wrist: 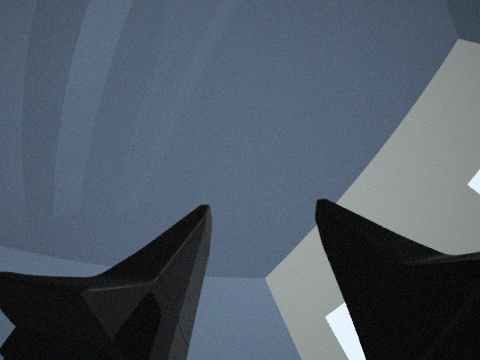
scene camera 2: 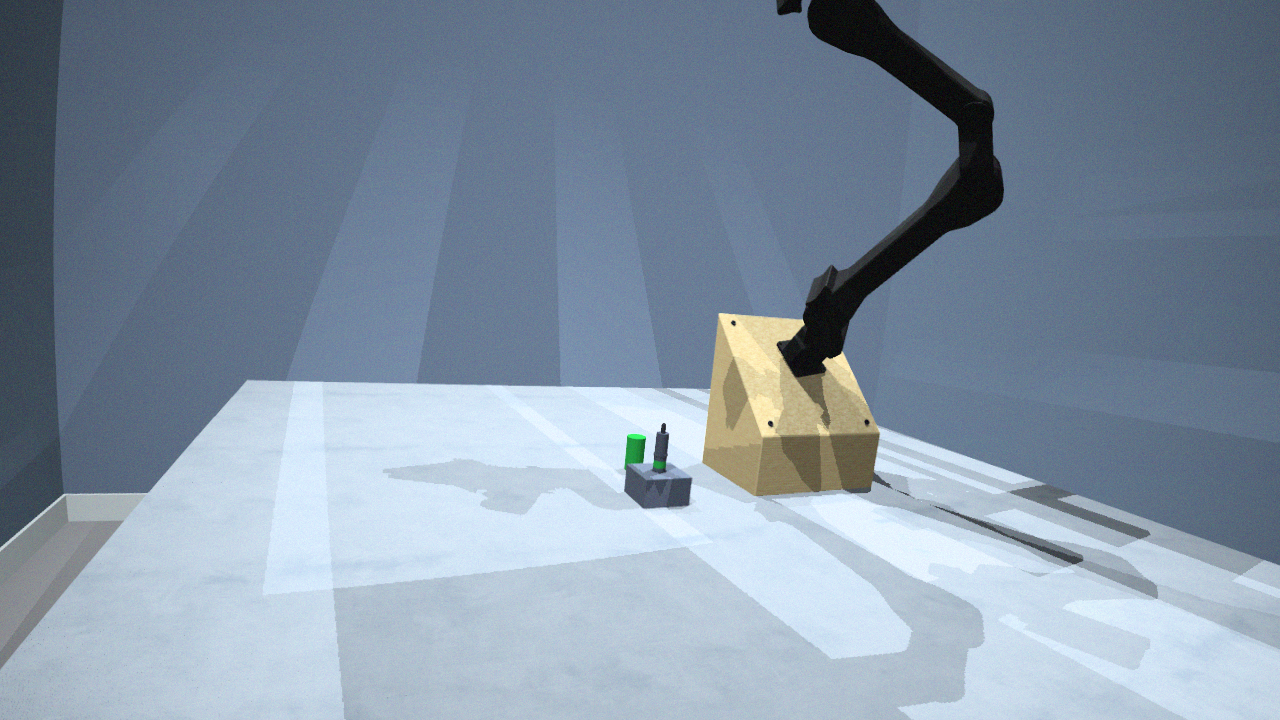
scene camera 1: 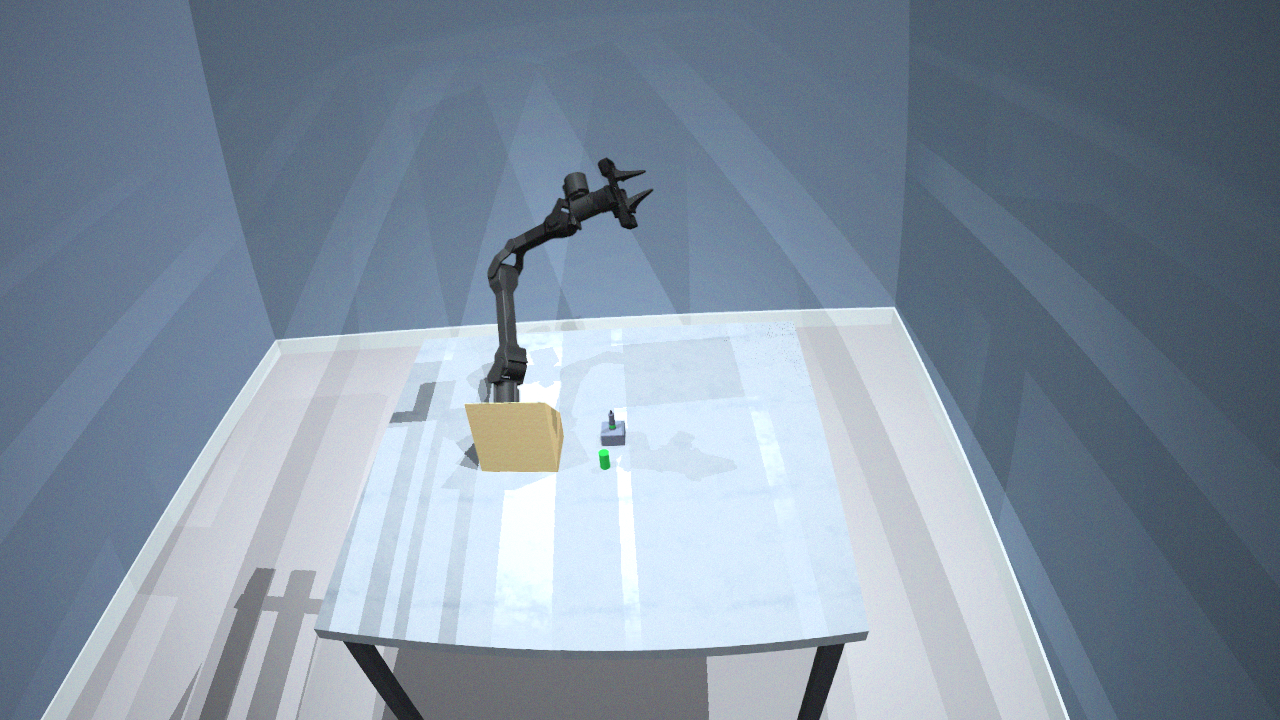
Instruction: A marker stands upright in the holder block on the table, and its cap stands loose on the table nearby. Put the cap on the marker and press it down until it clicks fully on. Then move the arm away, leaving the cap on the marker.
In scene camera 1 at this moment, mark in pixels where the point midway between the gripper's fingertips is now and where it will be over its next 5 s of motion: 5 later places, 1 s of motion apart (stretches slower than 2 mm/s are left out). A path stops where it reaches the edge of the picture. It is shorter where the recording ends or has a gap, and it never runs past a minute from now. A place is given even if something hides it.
My gripper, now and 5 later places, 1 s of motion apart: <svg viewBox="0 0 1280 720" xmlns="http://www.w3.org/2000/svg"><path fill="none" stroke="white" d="M649 180L652 387L601 444L605 458L604 457L605 436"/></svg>
